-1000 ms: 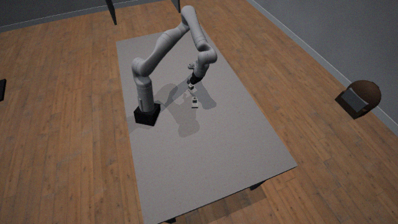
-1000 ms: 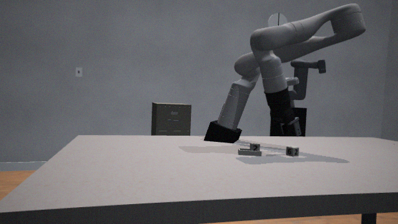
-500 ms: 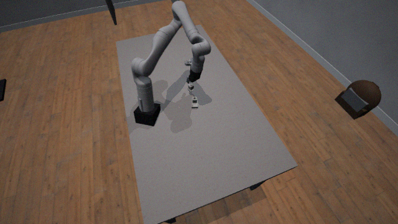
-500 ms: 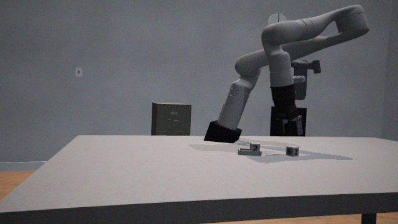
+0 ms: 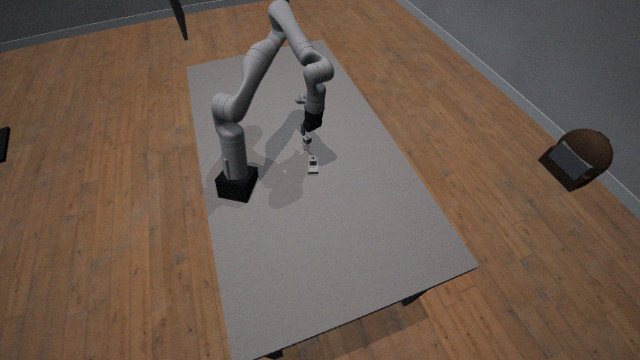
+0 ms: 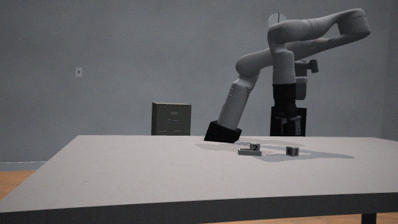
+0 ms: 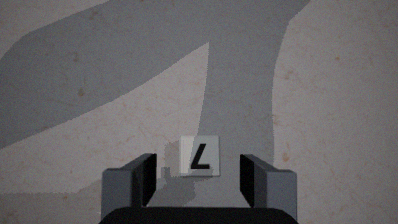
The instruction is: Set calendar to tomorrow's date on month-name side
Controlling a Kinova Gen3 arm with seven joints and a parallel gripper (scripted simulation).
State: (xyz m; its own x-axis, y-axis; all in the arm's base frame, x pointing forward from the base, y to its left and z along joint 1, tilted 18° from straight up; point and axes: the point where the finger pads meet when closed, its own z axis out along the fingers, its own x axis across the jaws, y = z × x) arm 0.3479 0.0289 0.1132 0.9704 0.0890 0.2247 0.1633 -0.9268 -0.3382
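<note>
Now: hand 80 mm above the digit cube and 10 mm to the right of it. Round my hand: calendar tray (130 mm to the right, 90 mm below, 50 mm behind).
</note>
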